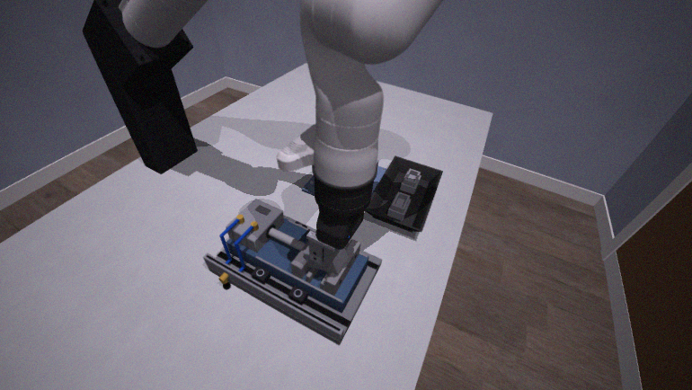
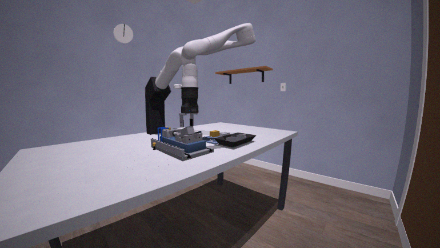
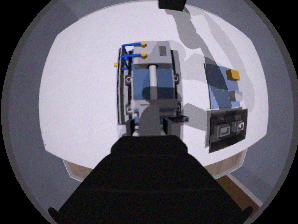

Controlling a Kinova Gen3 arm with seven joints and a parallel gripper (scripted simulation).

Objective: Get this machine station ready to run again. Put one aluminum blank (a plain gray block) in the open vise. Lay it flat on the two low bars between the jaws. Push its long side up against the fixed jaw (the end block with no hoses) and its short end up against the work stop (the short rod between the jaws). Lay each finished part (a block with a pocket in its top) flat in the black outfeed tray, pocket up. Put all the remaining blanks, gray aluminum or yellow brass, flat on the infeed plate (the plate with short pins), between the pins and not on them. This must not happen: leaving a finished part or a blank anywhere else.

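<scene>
Now: hand 40 mm above the gray aluminum blank. From my hand the other things lie so: black outfeed tray (300 mm to the left, 140 mm below, 110 mm ahead); then fixed jaw (70 mm below, 30 mm ahead, 10 mm to the left); then vise (110 mm below, 70 mm behind, 20 mm to the left).
</scene>
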